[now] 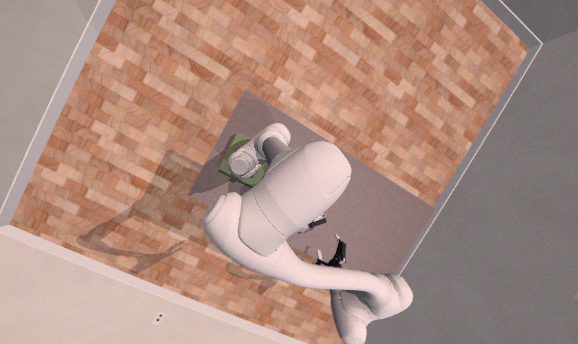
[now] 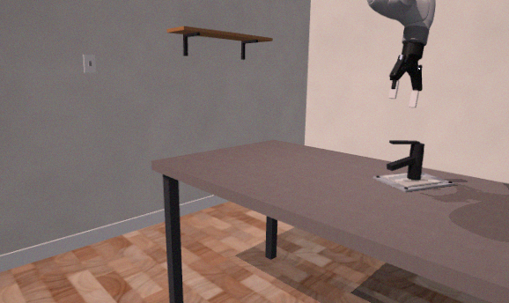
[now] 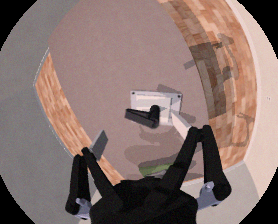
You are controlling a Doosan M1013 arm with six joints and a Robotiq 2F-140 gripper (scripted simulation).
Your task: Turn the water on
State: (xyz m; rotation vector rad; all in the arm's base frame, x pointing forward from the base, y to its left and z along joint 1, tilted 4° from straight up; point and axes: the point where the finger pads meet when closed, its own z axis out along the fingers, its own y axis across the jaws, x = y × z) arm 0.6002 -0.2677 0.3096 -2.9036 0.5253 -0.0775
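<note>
My gripper is now 15 cm above the lever, 6 cm to the right of it and 3 cm past it. From my hand the other things lie so: black tap: 20 cm below, 5 cm behind, 4 cm to the left.
</note>
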